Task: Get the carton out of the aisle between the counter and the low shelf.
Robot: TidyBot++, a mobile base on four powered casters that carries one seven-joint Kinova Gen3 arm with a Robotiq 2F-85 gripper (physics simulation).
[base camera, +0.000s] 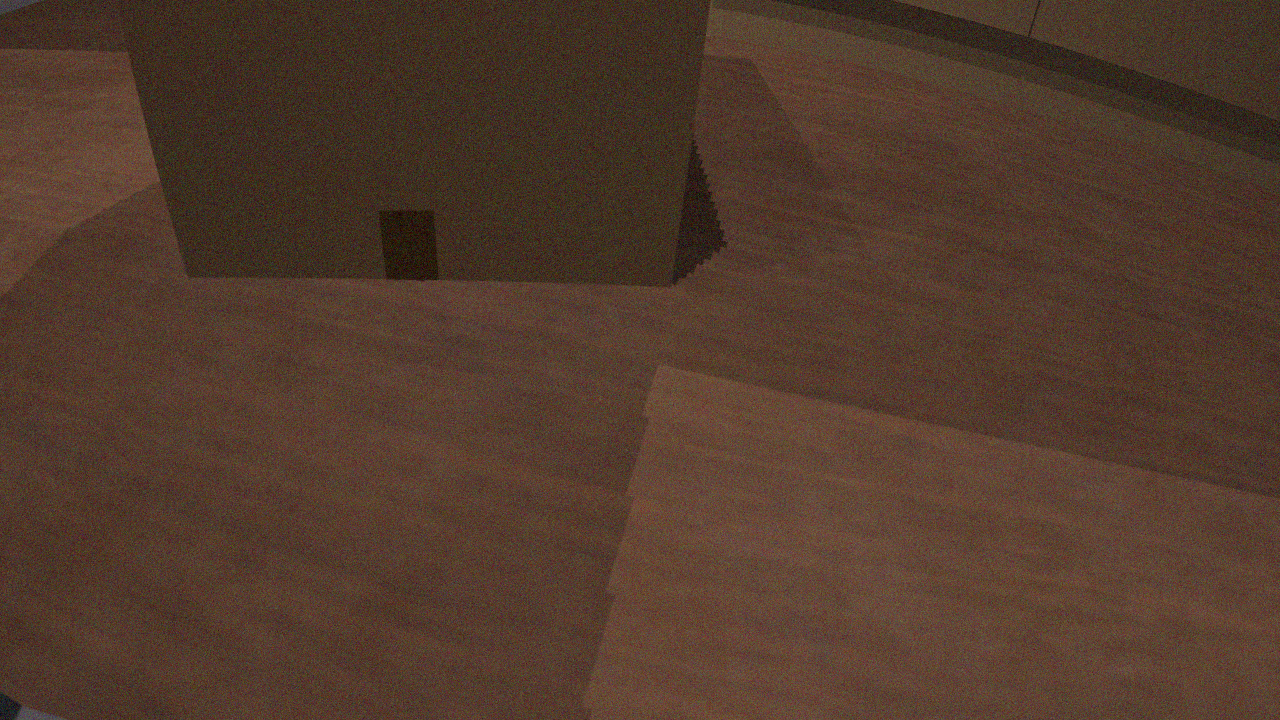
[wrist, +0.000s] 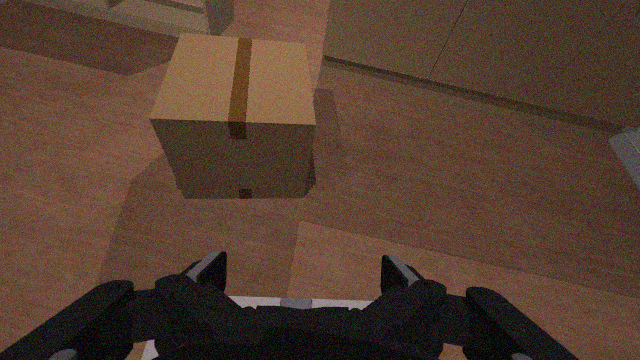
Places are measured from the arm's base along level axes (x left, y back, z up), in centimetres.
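Pixels of known places: gripper, fingertip midpoint: (wrist: 304, 270).
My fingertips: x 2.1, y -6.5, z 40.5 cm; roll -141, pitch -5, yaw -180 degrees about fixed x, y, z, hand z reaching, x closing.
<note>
Behind a point stands the place of what it marks.
The carton (base camera: 420, 134) @(x 18.1, y -62.2, z -28.1 cm) (wrist: 245, 160) @(x 18.5, y -62.2, z -18.5 cm) stands upright on the wooden floor, a tan box with a brown tape strip along its top and down onto its near face. In the base camera view its near face fills the upper left and its top is out of view. In the wrist view it is at the upper left, and its whole top shows. My gripper (wrist: 304, 270) @(x 2.1, y -6.5, z 40.5 cm) is open, with nothing between its fingers. It is above the floor on the near side of the carton, apart from it. The gripper does not show in the base camera view.
A long cabinet front, likely the counter (base camera: 1163, 44) @(x -92.5, y -134.9, z -20.3 cm) (wrist: 480, 55) @(x -85.3, y -136.1, z -8.0 cm), runs along the upper right, right of the carton. A pale low unit, likely the shelf (wrist: 165, 20) @(x 84.9, y -175.5, z -34.1 cm), stands behind the carton at the upper left. A grey-blue object (wrist: 629, 152) @(x -184.5, y -110.2, z -36.3 cm) shows at the right edge.
</note>
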